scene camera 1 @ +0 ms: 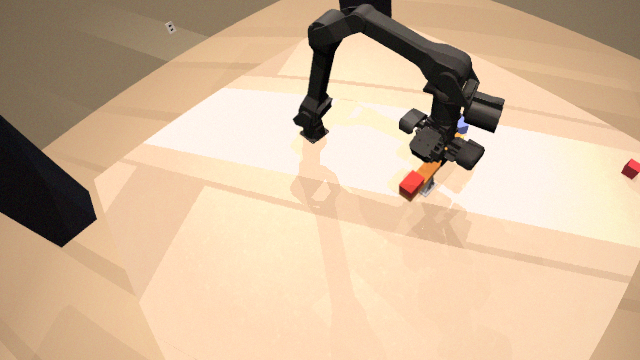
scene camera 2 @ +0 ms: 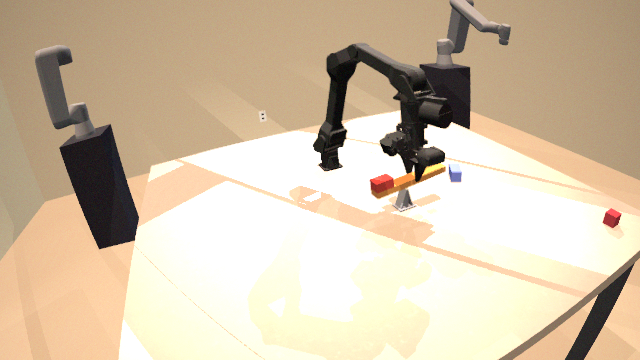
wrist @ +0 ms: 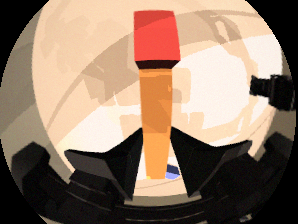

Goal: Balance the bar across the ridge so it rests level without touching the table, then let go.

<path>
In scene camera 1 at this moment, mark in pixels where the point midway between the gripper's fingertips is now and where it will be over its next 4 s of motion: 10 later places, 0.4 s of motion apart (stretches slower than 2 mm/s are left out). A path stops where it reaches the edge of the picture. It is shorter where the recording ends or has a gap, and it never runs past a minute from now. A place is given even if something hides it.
My gripper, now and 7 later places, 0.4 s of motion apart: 435,161; 435,162; 435,162; 435,162; 435,162; 434,162; 442,137; 441,134
</path>
